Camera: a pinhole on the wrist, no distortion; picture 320 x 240 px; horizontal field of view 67.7 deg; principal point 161.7 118.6 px. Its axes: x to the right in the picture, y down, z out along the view. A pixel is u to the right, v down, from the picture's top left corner.
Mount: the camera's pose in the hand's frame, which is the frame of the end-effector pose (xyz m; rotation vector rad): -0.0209 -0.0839 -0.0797 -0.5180 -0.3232 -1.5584
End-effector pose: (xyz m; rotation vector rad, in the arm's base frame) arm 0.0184 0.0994 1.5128 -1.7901 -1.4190 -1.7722
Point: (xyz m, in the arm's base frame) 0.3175 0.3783 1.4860
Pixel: 213.9 116.3
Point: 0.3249 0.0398 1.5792
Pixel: 23.8 79.9
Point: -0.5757 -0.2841 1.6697
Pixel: behind the camera
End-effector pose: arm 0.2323 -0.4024 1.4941 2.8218 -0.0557 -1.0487
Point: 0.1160 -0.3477 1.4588
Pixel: 267.6 13.0
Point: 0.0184 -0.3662 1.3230
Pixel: 285.3 61.4
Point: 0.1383 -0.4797 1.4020
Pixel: 148.1 102.6
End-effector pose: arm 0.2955 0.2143 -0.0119 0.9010 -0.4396 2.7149
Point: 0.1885 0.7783 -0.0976
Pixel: behind the camera
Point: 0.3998 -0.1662 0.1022
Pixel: 92.5 67.8
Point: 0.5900 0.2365 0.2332
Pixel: outside the picture
